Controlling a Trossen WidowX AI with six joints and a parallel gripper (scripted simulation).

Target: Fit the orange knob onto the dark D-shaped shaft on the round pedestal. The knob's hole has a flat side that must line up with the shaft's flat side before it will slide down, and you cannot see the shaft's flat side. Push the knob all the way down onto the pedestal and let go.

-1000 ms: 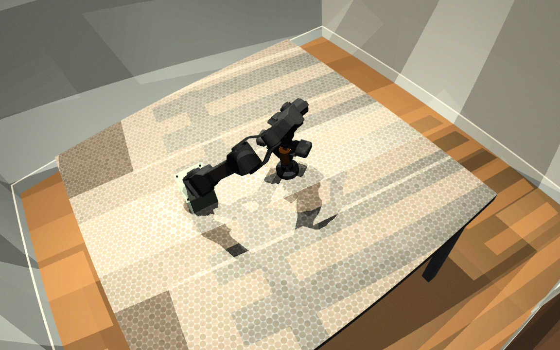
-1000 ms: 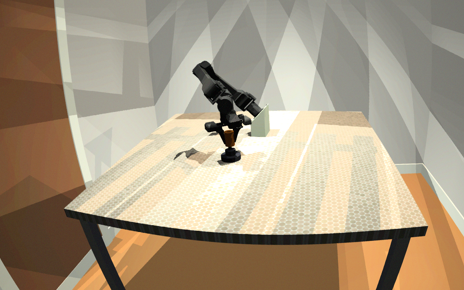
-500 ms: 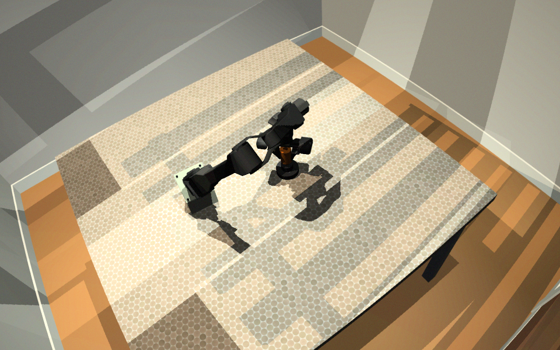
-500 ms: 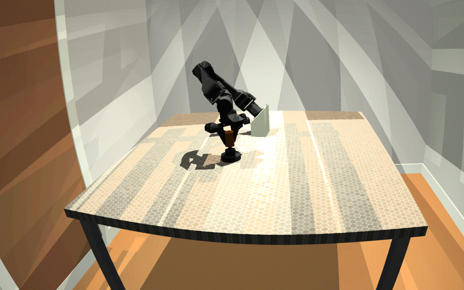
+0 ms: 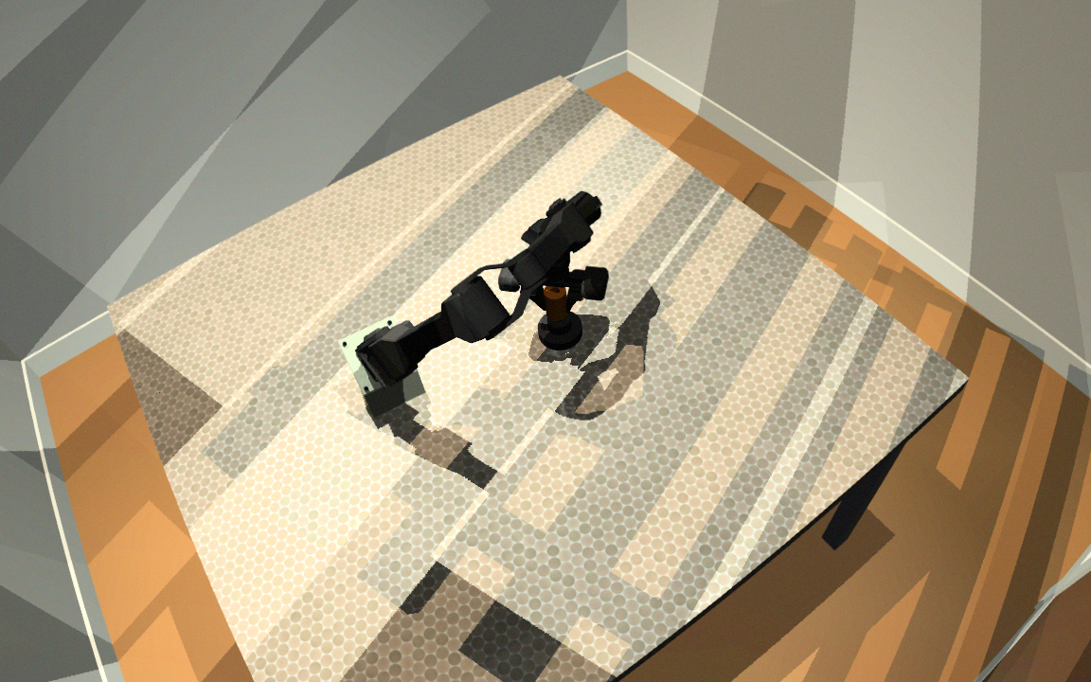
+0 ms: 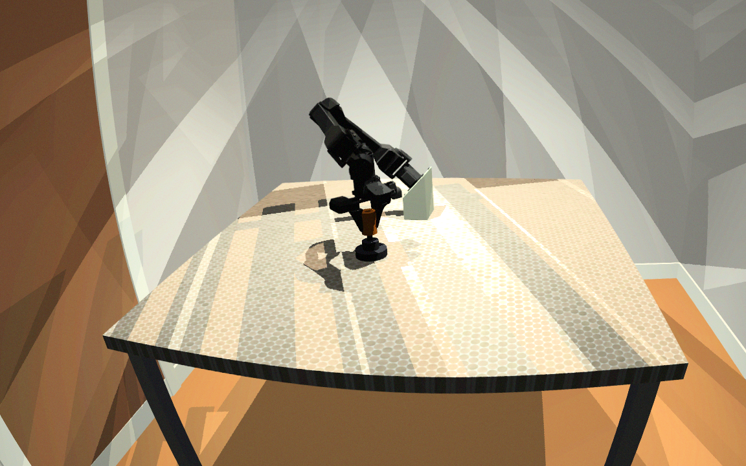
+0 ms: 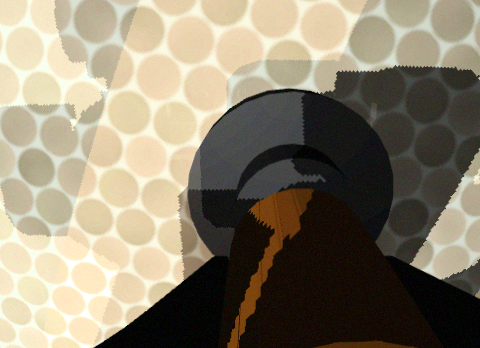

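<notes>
Now: gripper tip 20 mm below the orange knob. The rest, counted from my gripper tip: dark round pedestal 40 mm below.
</notes>
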